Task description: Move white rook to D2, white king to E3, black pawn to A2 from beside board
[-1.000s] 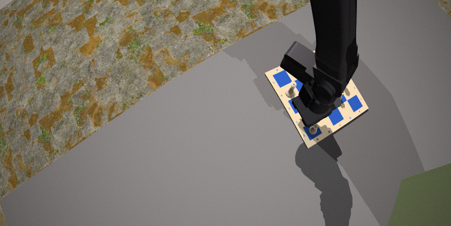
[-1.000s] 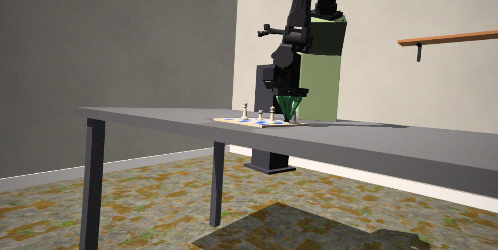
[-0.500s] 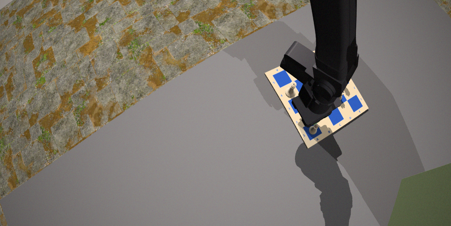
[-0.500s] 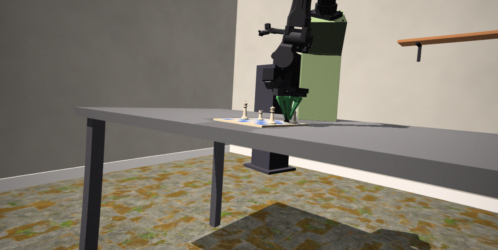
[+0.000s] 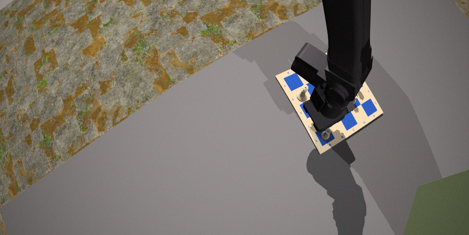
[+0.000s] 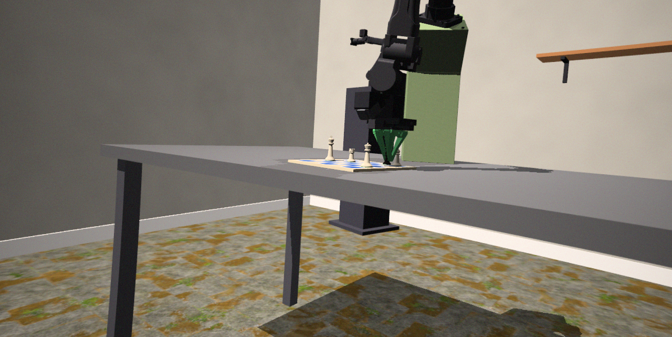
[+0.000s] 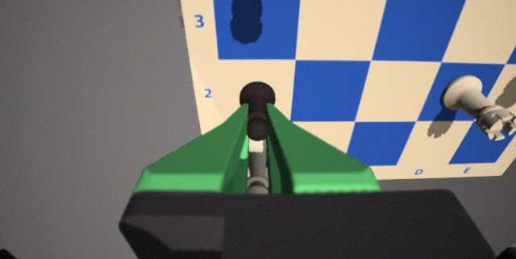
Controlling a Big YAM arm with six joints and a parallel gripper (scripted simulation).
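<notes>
Right now my hand is 1 cm short of the black pawn. The rest, counted from my hand: board (7 cm to the right, 5 cm ahead, 2 cm below); white pawn (3 cm behind); white king (15 cm to the right, 6 cm ahead, 1 cm above).
</notes>
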